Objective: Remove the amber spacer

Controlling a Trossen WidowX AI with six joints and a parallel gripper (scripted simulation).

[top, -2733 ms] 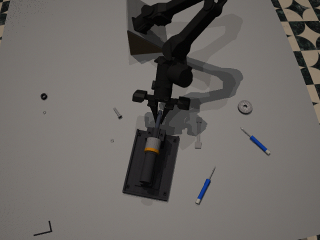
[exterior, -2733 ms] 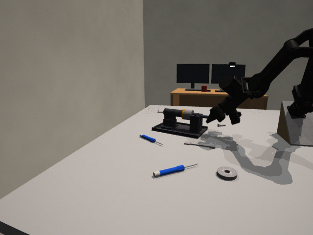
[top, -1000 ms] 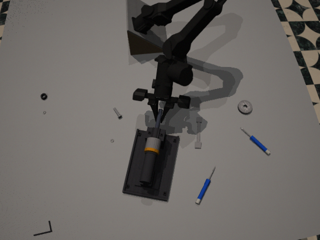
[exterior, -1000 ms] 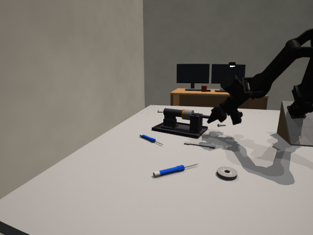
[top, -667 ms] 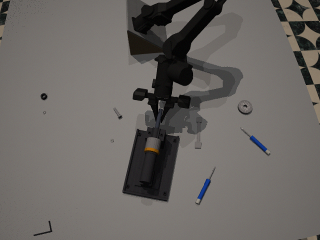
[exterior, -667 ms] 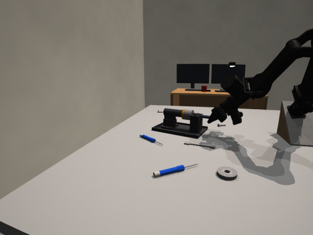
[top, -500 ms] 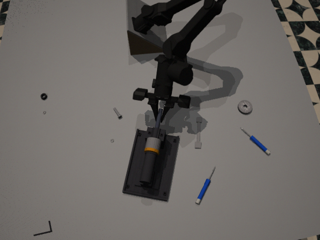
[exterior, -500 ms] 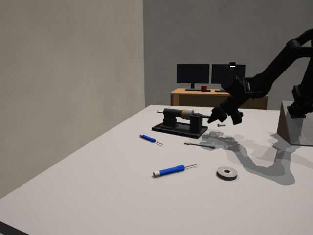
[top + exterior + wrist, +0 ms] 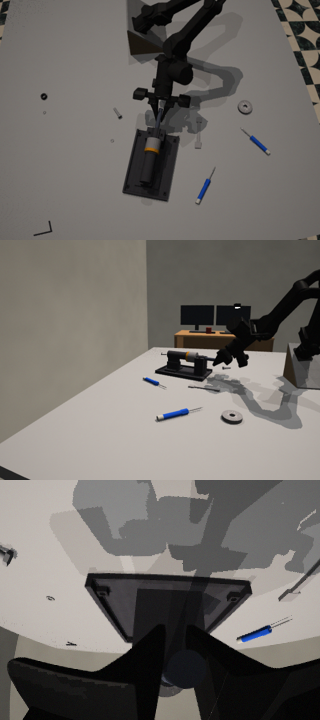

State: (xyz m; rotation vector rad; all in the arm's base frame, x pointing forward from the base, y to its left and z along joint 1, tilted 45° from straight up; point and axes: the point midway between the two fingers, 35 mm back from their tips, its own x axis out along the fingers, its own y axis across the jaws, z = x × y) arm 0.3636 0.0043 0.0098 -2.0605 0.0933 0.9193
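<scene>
The shaft is 70 mm ahead of my hand and 30 mm to the right of it. Also, from my hand: bolt: 140 mm to the right, 70 mm below, 60 mm behind; then amber spacer: 130 mm ahead, 50 mm to the right; then grey bar: 120 mm to the left, 80 mm below, 70 mm ahead.
</scene>
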